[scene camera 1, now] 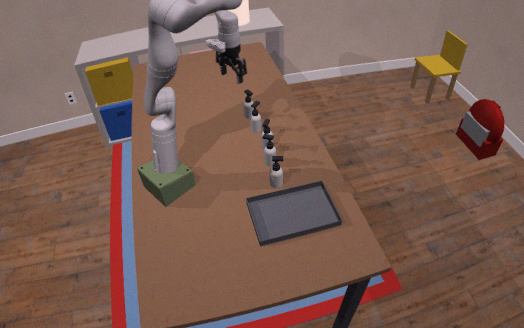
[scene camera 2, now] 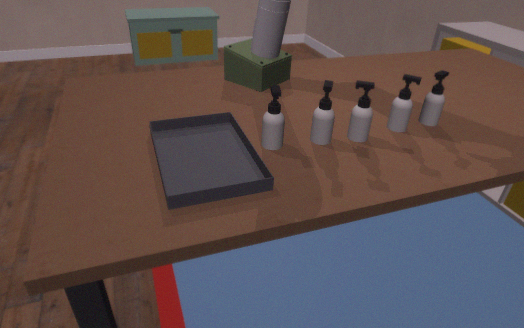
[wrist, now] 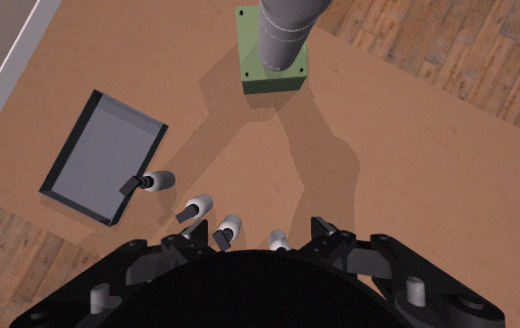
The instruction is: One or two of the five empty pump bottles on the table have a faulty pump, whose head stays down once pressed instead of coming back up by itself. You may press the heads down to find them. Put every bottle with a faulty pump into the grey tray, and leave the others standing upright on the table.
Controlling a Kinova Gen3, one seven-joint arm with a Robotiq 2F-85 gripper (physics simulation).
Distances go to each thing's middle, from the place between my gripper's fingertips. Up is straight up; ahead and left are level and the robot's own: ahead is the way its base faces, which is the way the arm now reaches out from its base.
The grey tray [scene camera 2: 206, 158] lies 41 cm to the right of my hand, 34 cm below it and 7 cm ahead of it.
